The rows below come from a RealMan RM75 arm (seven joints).
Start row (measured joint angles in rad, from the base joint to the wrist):
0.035 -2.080 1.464 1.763 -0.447 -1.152 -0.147
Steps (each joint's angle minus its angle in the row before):
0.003 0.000 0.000 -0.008 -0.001 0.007 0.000
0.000 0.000 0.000 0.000 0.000 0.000 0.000
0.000 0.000 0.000 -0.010 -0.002 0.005 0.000
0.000 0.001 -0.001 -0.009 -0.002 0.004 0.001
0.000 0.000 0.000 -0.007 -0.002 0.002 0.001
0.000 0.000 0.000 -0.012 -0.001 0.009 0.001
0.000 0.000 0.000 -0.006 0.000 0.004 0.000
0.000 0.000 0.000 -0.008 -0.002 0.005 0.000
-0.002 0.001 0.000 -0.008 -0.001 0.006 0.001
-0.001 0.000 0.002 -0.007 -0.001 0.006 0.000
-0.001 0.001 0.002 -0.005 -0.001 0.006 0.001
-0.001 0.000 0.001 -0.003 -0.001 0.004 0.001
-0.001 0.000 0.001 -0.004 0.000 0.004 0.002
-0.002 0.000 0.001 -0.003 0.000 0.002 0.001
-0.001 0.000 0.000 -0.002 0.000 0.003 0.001
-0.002 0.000 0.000 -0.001 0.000 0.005 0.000
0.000 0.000 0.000 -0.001 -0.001 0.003 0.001
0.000 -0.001 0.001 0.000 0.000 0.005 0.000
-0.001 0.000 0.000 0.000 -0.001 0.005 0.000
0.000 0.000 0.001 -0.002 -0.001 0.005 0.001
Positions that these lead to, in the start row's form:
0.038 -2.080 1.464 1.755 -0.448 -1.145 -0.147
0.038 -2.080 1.464 1.755 -0.448 -1.145 -0.147
0.038 -2.080 1.464 1.745 -0.450 -1.140 -0.147
0.038 -2.079 1.463 1.736 -0.452 -1.136 -0.146
0.038 -2.079 1.463 1.729 -0.454 -1.134 -0.145
0.038 -2.079 1.463 1.717 -0.455 -1.125 -0.144
0.038 -2.079 1.463 1.711 -0.455 -1.121 -0.144
0.038 -2.079 1.463 1.703 -0.457 -1.116 -0.144
0.036 -2.078 1.463 1.695 -0.458 -1.110 -0.143
0.035 -2.078 1.465 1.688 -0.459 -1.104 -0.143
0.034 -2.077 1.467 1.683 -0.460 -1.098 -0.142
0.033 -2.077 1.468 1.680 -0.461 -1.094 -0.141
0.032 -2.077 1.469 1.676 -0.461 -1.090 -0.139
0.030 -2.077 1.470 1.673 -0.461 -1.088 -0.138
0.029 -2.077 1.470 1.671 -0.461 -1.085 -0.137
0.027 -2.077 1.470 1.670 -0.461 -1.080 -0.137
0.027 -2.077 1.470 1.669 -0.462 -1.077 -0.136
0.027 -2.078 1.471 1.669 -0.462 -1.072 -0.136
0.026 -2.078 1.471 1.669 -0.463 -1.067 -0.136
0.026 -2.078 1.472 1.667 -0.464 -1.062 -0.135

